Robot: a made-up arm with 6 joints. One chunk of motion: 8 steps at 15 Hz.
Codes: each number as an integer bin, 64 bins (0 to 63) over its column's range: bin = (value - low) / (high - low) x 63, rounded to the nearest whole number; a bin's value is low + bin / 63 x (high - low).
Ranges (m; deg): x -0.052..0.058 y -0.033..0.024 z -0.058..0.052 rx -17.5..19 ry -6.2..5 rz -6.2..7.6
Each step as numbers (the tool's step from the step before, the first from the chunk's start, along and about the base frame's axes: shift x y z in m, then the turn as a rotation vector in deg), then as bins.
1 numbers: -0.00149 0.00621 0.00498 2.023 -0.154 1.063
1 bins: 29 43 36 34 34 33
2 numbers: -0.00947 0.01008 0.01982 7.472 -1.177 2.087
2 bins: 24 48 45 43 28 38
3 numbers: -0.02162 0.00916 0.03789 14.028 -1.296 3.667
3 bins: 17 47 55 54 28 45
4 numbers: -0.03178 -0.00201 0.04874 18.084 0.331 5.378
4 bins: 12 34 61 61 37 53
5 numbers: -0.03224 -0.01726 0.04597 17.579 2.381 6.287
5 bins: 11 17 60 61 48 57
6 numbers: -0.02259 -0.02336 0.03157 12.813 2.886 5.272
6 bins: 17 11 51 52 51 52
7 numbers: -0.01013 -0.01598 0.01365 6.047 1.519 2.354
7 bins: 24 19 41 41 43 39
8 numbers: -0.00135 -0.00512 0.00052 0.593 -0.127 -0.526
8 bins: 29 31 34 31 34 26
